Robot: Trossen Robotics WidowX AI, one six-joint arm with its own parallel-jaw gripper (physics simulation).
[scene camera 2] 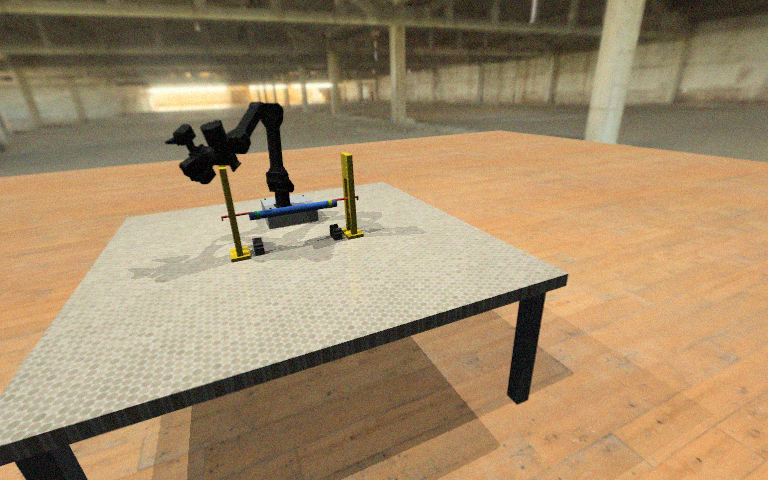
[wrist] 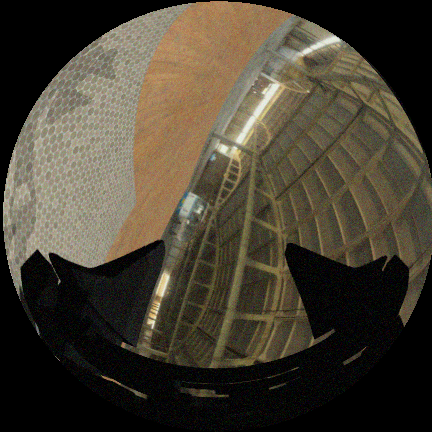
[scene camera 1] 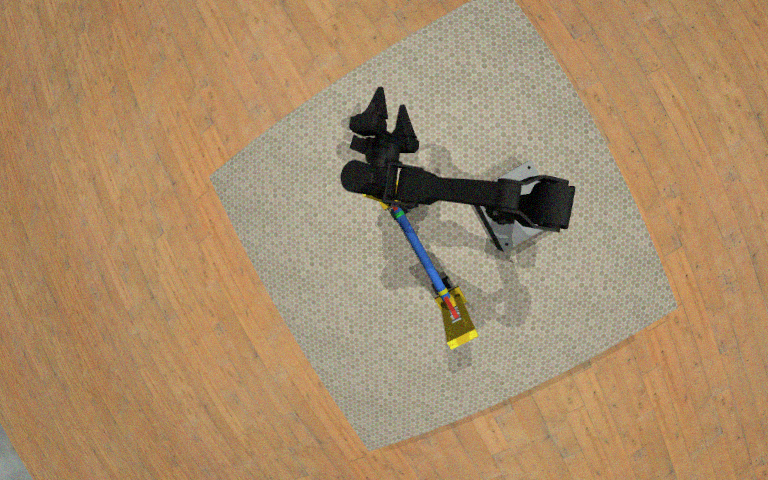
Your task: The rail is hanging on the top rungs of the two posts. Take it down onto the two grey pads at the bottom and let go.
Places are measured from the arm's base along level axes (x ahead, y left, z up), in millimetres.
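Pixels of known places: gripper, fingertip midpoint: [scene camera 2: 173, 155] [wrist: 227, 249] [scene camera 1: 392, 96]; arm's base, origin of the base link: [scene camera 2: 283, 205].
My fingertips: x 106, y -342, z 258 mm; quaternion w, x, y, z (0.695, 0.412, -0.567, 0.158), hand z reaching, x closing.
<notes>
Ahead of a thing's pixels: the offset from my fingertips to its top centre. "spot": to the spot under its first point. Level surfaces: height alone.
The blue rail {dx +154, dy +325, dz -187 mm} [scene camera 1: 420, 251] [scene camera 2: 293, 210] with red end rods spans the two yellow posts, well above the table. In scene camera 2 its ends cross the left post {spot: dx +172, dy +122, dz -124 mm} [scene camera 2: 228, 198] and the right post {spot: dx +203, dy +513, dz -100 mm} [scene camera 2: 348, 175] below their tops. In scene camera 1 the arm covers most of one post {spot: dx +170, dy +132, dz -175 mm} [scene camera 1: 376, 199]; the other post [scene camera 1: 462, 339] shows. Two dark grey pads {dx +143, dy +187, dz -288 mm} [scene camera 2: 258, 246] {dx +165, dy +462, dz -288 mm} [scene camera 2: 335, 231] stand at the bottom, inside the posts. My gripper [scene camera 1: 391, 97] [scene camera 2: 173, 153] [wrist: 227, 249] is open and empty, raised beside the partly covered post and pointing away from the rail.
The arm's forearm and wrist pass above the green-banded rail end and its post. The arm's grey base plate [scene camera 1: 518, 234] sits beside the rail on the tiled table top {dz -332 mm} [scene camera 1: 317, 271]. The table's edges border the wooden floor [scene camera 1: 141, 254]. The arm casts shadows around the posts.
</notes>
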